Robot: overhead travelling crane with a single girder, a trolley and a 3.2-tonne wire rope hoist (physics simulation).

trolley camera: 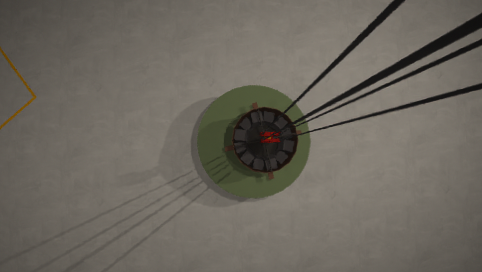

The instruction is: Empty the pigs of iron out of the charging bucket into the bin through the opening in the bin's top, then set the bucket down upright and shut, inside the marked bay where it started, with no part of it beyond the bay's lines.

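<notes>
The charging bucket [272, 152], round with a dark rim, is seen from above over the green round bin [285, 176]. Grey blocks, which look like the pigs of iron [240, 135], form a ring inside it. The bucket's shadow falls on the bin's top, to the left. My gripper [270, 137], the red hook part over the bucket's middle, is shut on the bucket. The opening in the bin's top is hidden beneath the bucket. The bucket's underside is hidden too. Brown tabs stick out around the bucket's rim.
An orange corner of the marked bay [34, 97] shows at the left edge, well apart from the bin. Dark wire ropes [380, 73] run from the bucket's middle to the upper right. Their shadows cross the grey floor at the lower left.
</notes>
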